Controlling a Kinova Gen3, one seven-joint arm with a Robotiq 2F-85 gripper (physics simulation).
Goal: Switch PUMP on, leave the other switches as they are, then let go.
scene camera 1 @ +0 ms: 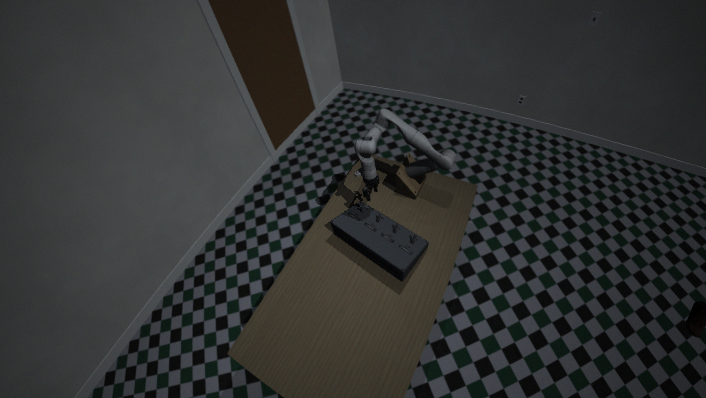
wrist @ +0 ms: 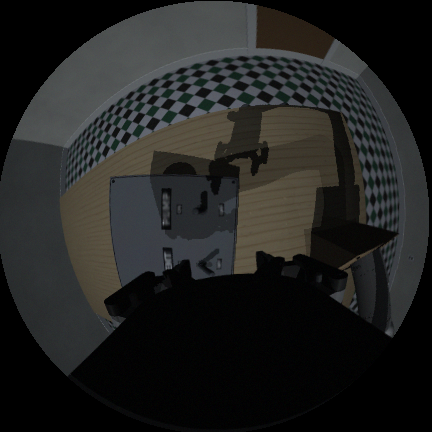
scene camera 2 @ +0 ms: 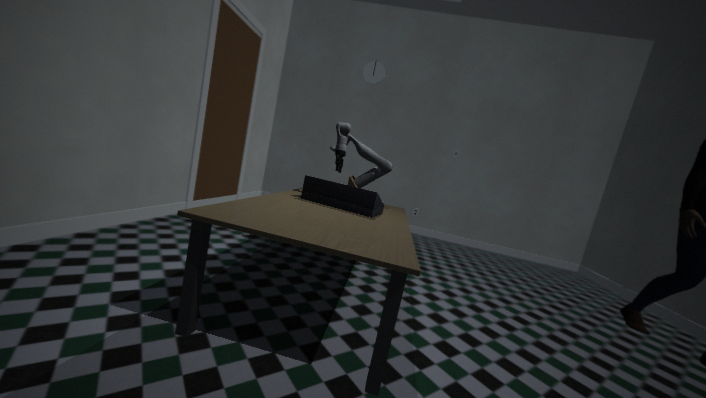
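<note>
The grey switch box stands on the table. The PUMP label is at the box's end, with the ON mark on one side of its lever and the OFF mark on the other. The PUMP lever is in shadow and appears to lean towards ON. The neighbouring lever shows partly beyond the fingers; its position is hard to tell. My gripper is open and empty, above the box's robot-side edge, apart from the levers.
More levers stand along the box. The wooden table carries a brown angled stand near the arm's base. A person is at the right in scene camera 2.
</note>
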